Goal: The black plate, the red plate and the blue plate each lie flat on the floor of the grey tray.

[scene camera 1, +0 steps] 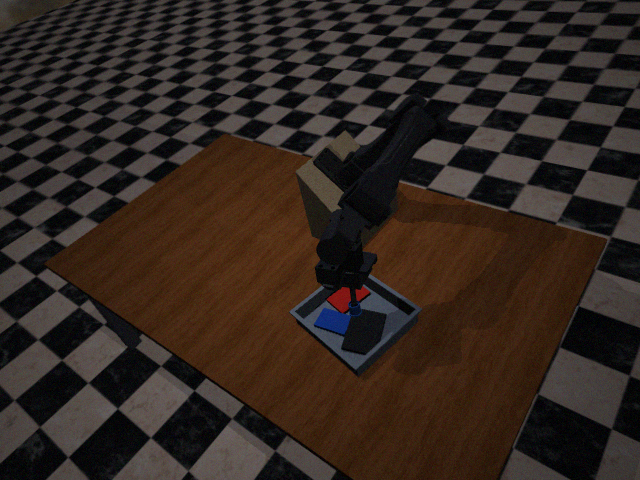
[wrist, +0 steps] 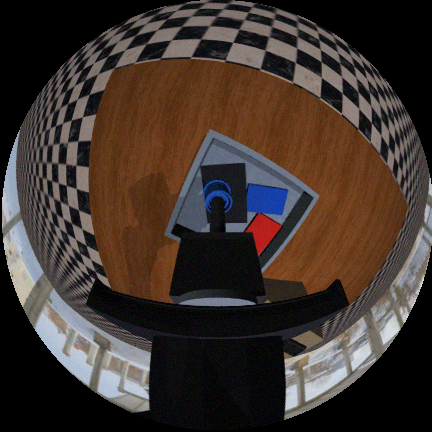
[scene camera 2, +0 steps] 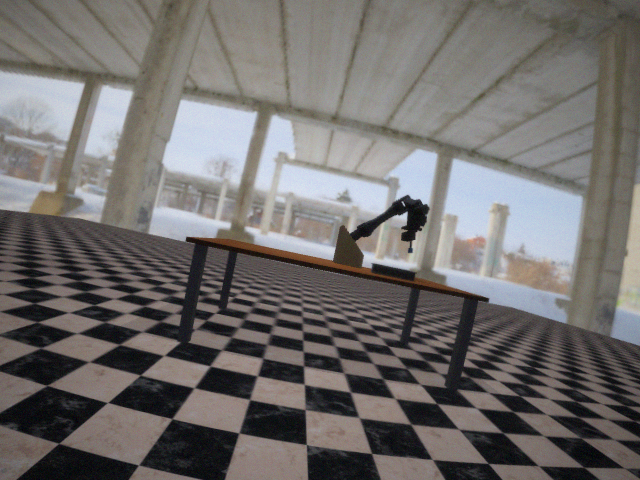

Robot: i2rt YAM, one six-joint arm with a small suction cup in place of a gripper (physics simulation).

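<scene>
The black plate appears to lie flat on the floor of the grey tray. The blue plate lies flat beside it; their edges are very close, and I cannot tell if they touch. The red plate appears flat on the tray floor beside the blue one, partly hidden by my arm. My suction cup is off and bare, raised above the tray with a gap below it. In the wrist view it overlaps the black plate.
The tray's raised walls surround the plates. The tray stands on the brown wooden table. A beige angled block stands behind the tray at the arm's base.
</scene>
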